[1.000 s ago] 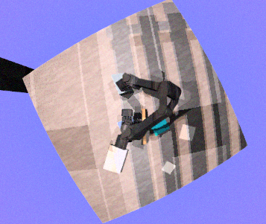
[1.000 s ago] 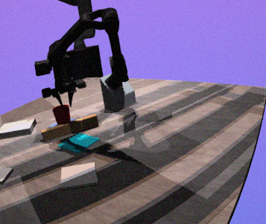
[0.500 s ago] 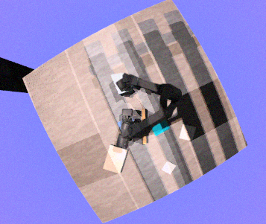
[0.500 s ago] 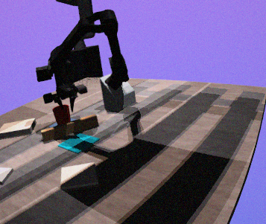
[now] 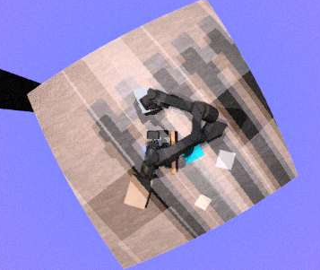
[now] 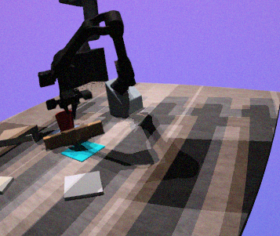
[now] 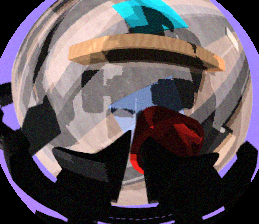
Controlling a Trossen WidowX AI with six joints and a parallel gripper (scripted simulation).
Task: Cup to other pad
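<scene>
My gripper tip is 3 cm short of the light blue pad, 2 cm to the left of it and 5 cm above it. Also, from my gripper tip: dark red cup (3 cm ahead, 2 cm to the right); then wooden bar (8 cm ahead, 7 cm to the left, 3 cm below); then teal pad (14 cm ahead, 16 cm to the left, 5 cm below).
</scene>
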